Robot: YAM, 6 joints.
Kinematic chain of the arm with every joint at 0, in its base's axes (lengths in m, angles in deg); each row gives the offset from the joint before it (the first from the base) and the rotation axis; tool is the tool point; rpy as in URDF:
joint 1: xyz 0 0 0.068 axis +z
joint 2: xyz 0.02 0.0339 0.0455 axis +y
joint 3: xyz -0.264 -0.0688 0 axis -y
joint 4: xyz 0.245 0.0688 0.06 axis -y
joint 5: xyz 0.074 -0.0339 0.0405 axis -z
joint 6: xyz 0.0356 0 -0.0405 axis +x
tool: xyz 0 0 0 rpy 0 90 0
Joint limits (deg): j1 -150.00..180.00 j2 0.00..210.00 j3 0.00..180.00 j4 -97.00..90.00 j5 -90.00..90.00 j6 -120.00..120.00
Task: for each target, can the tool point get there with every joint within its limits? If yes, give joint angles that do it. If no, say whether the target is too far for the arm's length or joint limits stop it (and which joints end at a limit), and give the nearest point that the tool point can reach.
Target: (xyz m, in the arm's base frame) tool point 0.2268 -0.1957 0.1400
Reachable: yes | joints -36.76 93.17 37.65 13.27 36.15 41.26
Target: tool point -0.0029 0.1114 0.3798
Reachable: yes | joints 107.24 36.40 29.75 64.44 58.29 -9.33
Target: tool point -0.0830 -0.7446 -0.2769
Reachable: no: too far | nearest point -0.0633 -0.5682 -0.1819 | short by 0.201 m
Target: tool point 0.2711 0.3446 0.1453
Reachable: yes | joints 55.23 133.06 104.80 -65.69 47.28 4.98
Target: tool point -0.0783 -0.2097 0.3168
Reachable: yes | joints -116.22 55.56 35.96 25.95 -38.92 97.17
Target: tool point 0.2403 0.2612 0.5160
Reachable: yes | joints 52.17 106.40 139.58 -55.15 56.32 33.05
